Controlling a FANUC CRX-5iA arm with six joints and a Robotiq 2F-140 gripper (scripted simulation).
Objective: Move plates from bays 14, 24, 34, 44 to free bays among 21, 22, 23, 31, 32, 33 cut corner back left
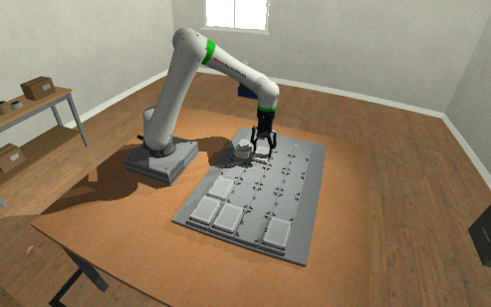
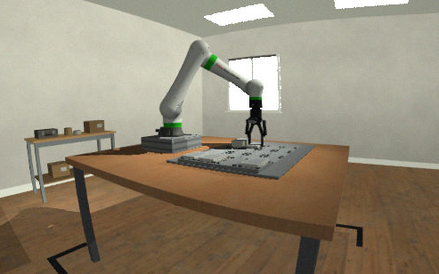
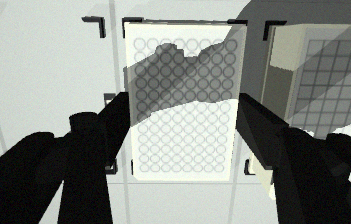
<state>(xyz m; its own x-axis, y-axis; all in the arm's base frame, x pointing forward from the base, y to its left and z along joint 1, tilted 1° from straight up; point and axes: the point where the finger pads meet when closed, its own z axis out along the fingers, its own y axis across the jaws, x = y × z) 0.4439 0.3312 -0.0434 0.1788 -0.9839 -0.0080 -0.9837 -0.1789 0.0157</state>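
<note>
Now: hand 340 mm to the left of the sealed 96-well plate, 50 mm past it and 30 mm above it. Also, from my hand: bay label 43: 290 mm to the right, 220 mm ahead, 30 mm below; then sealed deep-well block: 110 mm behind, 20 mm to the right, 10 mm below.
</note>
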